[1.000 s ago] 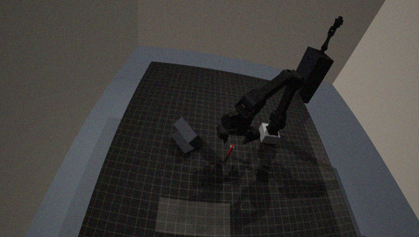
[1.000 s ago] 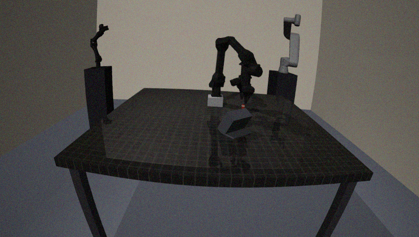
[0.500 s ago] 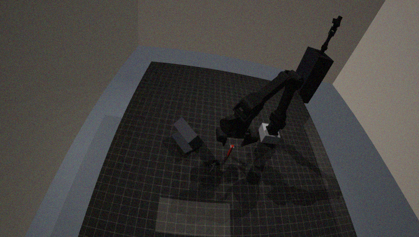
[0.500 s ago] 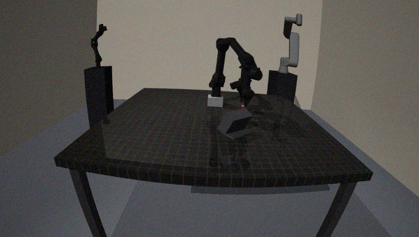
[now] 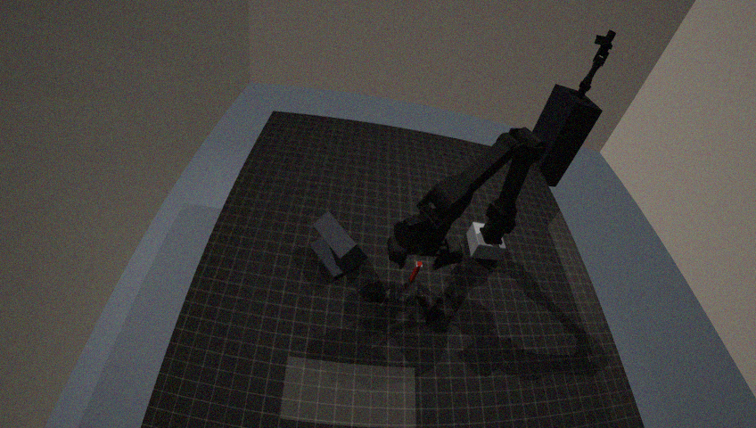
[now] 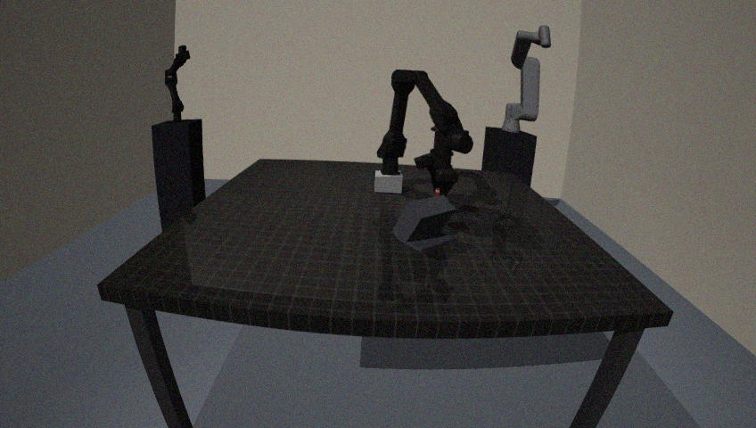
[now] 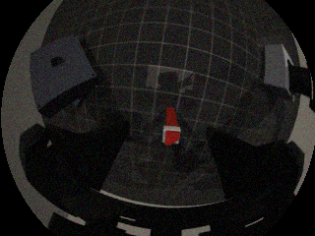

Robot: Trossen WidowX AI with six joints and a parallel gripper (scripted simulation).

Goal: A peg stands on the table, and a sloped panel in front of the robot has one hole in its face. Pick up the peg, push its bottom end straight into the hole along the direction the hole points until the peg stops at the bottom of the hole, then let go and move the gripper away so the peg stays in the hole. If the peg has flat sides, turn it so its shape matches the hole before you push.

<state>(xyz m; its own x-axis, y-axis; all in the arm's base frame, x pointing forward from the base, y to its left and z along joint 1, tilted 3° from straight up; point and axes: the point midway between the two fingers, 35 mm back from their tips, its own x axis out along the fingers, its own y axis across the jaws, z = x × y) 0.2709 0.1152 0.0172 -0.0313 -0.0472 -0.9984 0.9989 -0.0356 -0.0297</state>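
Now: the peg right at my gripper tip. Also, from my gripper tip: sloped panel (200 mm ahead, 90 mm to the right, 10 mm below).
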